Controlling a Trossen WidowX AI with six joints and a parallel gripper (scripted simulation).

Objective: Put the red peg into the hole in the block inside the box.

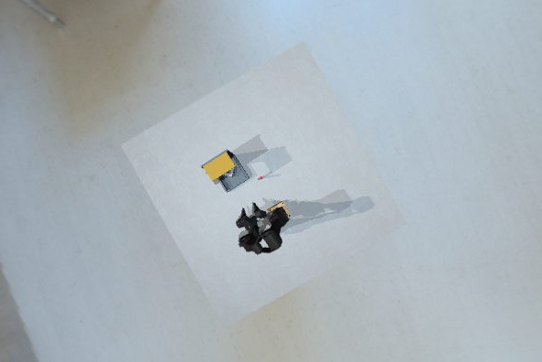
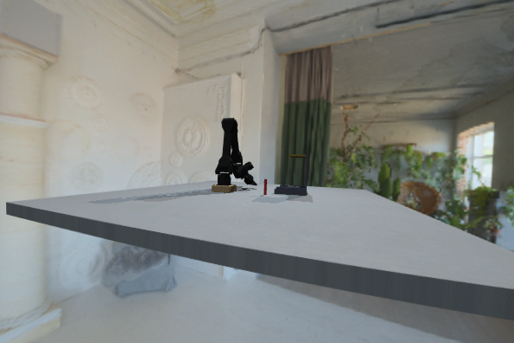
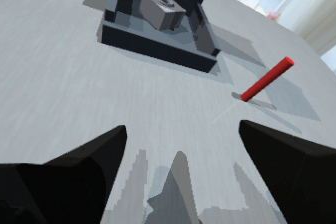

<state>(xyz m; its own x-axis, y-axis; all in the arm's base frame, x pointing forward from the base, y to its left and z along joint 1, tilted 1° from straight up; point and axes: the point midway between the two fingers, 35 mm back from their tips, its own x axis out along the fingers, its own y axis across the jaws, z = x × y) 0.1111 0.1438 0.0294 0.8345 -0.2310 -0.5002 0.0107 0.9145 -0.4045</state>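
Right now my gripper tip is 10 cm short of the red peg, 15 cm to the left of it and 1 cm above it. Round my gripper tip: yellow roof 25 cm ahead, 16 cm above; then back wall 30 cm ahead, 7 cm above.
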